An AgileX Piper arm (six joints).
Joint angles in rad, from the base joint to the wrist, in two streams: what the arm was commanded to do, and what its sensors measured. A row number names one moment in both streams.
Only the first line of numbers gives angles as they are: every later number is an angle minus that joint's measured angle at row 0.
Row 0, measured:
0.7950 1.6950 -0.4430 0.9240 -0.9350 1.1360
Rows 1 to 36, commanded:
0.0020 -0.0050 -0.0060 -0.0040 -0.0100 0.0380
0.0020 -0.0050 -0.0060 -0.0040 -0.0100 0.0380
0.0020 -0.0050 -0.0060 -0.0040 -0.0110 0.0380
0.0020 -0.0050 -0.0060 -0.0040 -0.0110 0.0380
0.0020 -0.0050 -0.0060 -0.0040 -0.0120 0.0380
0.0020 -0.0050 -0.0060 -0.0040 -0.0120 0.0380
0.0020 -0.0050 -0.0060 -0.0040 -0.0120 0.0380
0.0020 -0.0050 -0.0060 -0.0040 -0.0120 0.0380
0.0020 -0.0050 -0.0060 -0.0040 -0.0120 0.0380
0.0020 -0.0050 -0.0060 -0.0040 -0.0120 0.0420
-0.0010 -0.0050 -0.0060 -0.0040 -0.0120 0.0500
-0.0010 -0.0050 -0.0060 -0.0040 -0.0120 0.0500
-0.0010 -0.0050 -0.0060 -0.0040 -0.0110 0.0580
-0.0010 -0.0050 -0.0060 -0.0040 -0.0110 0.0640
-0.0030 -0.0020 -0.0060 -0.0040 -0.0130 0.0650
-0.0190 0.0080 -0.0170 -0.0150 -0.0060 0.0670
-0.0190 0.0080 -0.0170 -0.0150 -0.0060 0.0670
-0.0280 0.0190 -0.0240 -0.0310 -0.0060 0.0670
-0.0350 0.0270 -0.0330 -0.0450 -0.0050 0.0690
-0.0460 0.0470 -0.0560 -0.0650 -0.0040 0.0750
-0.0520 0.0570 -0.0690 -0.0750 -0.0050 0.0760
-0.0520 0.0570 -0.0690 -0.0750 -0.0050 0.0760
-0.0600 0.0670 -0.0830 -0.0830 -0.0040 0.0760
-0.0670 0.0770 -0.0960 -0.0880 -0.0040 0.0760
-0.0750 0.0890 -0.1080 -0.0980 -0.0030 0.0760
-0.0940 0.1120 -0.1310 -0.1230 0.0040 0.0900
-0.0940 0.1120 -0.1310 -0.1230 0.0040 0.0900
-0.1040 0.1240 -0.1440 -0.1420 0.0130 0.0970
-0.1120 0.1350 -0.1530 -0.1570 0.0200 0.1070
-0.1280 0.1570 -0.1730 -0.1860 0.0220 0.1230
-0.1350 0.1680 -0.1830 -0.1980 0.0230 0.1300
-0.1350 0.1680 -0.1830 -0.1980 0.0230 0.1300
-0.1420 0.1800 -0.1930 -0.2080 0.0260 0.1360
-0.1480 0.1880 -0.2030 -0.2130 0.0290 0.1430
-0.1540 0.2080 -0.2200 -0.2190 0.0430 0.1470
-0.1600 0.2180 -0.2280 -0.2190 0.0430 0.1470
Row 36, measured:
-0.1460 0.1970 -0.2030 -0.1970 0.0280 0.1350
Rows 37 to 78, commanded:
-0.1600 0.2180 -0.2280 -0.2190 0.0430 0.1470
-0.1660 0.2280 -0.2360 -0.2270 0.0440 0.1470
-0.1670 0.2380 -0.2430 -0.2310 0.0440 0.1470
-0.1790 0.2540 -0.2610 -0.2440 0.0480 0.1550
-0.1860 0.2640 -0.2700 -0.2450 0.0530 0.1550
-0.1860 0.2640 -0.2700 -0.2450 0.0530 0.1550
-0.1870 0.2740 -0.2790 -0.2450 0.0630 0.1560
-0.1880 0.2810 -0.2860 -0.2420 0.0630 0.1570
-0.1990 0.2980 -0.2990 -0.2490 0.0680 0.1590
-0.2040 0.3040 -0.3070 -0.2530 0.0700 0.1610
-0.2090 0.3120 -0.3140 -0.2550 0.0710 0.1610
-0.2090 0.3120 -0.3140 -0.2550 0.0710 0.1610
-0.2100 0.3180 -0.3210 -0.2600 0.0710 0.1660
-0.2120 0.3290 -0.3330 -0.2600 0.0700 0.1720
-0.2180 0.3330 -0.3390 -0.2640 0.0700 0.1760
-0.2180 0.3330 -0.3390 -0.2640 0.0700 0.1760
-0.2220 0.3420 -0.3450 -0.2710 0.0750 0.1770
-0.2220 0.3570 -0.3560 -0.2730 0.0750 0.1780
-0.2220 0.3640 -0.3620 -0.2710 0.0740 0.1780
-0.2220 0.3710 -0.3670 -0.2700 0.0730 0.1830
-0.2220 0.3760 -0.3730 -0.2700 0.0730 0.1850
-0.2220 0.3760 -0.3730 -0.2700 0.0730 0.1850
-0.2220 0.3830 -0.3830 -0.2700 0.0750 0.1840
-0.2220 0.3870 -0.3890 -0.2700 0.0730 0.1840
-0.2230 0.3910 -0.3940 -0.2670 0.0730 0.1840
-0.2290 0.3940 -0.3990 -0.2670 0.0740 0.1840
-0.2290 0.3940 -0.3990 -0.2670 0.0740 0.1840
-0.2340 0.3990 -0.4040 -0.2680 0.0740 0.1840
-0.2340 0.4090 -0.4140 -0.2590 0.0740 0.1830
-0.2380 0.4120 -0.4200 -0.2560 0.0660 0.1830
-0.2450 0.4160 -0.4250 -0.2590 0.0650 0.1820
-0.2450 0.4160 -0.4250 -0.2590 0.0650 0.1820
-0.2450 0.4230 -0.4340 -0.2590 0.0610 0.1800
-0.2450 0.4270 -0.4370 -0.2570 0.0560 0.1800
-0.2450 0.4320 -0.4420 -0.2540 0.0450 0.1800
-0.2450 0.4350 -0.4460 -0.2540 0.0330 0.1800
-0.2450 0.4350 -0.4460 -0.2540 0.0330 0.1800
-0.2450 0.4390 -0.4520 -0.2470 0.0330 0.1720
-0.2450 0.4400 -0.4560 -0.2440 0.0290 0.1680
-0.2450 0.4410 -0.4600 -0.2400 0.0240 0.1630
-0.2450 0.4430 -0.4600 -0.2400 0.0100 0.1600
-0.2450 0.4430 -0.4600 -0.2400 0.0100 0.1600
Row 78, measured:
-0.2420 0.4440 -0.4410 -0.2380 0.0600 0.1750
